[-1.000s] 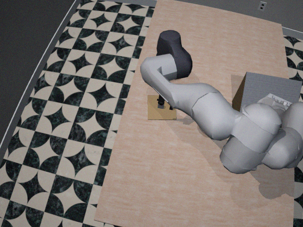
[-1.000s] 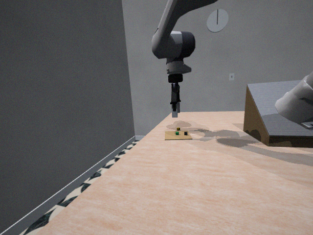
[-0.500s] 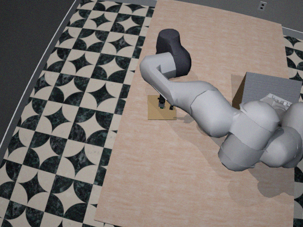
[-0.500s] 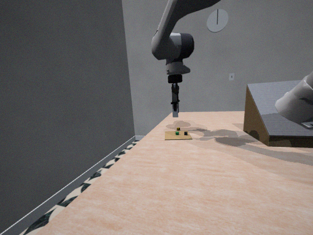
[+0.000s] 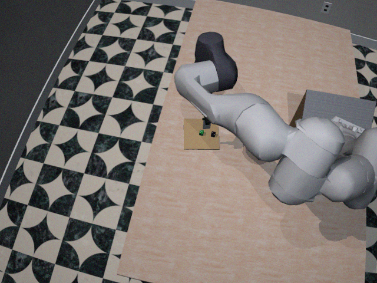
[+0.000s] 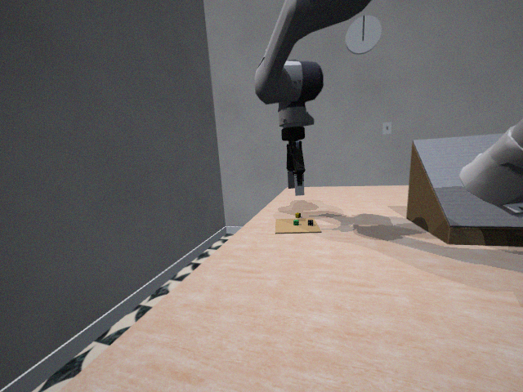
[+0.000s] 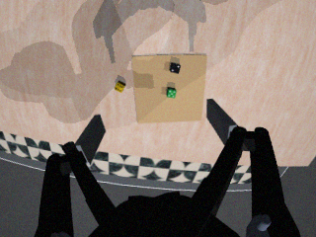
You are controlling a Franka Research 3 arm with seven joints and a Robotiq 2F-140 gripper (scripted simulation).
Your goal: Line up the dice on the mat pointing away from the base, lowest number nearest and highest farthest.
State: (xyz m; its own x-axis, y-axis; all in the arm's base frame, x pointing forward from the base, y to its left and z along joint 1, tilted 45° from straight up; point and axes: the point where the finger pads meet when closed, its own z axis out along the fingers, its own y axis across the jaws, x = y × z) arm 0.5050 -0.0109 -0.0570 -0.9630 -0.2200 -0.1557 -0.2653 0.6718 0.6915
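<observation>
My hand is 7 cm to the left of the yellow die and 11 cm above it. Also, from my hand: green die (3 cm to the left, 11 cm below); then tan mat (3 cm to the left, 12 cm below); then black die (5 cm behind, 3 cm to the left, 11 cm below).
</observation>
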